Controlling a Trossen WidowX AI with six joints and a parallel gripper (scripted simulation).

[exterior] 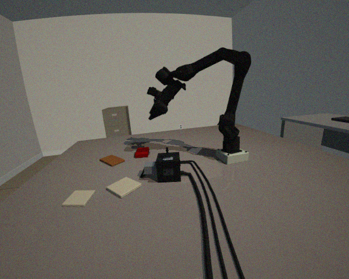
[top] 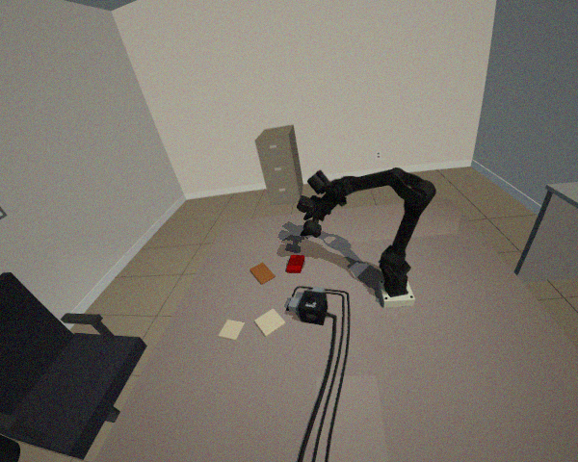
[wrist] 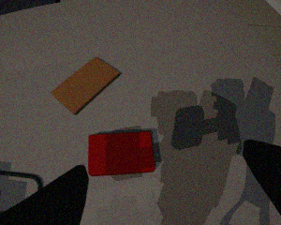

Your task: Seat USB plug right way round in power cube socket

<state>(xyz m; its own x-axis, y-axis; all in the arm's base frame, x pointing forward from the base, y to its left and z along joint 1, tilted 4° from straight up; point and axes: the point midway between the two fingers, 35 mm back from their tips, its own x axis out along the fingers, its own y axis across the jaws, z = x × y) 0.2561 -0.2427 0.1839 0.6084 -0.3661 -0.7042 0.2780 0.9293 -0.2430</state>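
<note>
Right now my gripper tip is 2 cm short of the grey USB plug, 30 cm to the right of it and 9 cm above it. From my gripper tip the other things lie so: red block: 6 cm ahead, 1 cm to the left, 17 cm below; then brown pad: 21 cm ahead, 2 cm to the left, 18 cm below.
</note>
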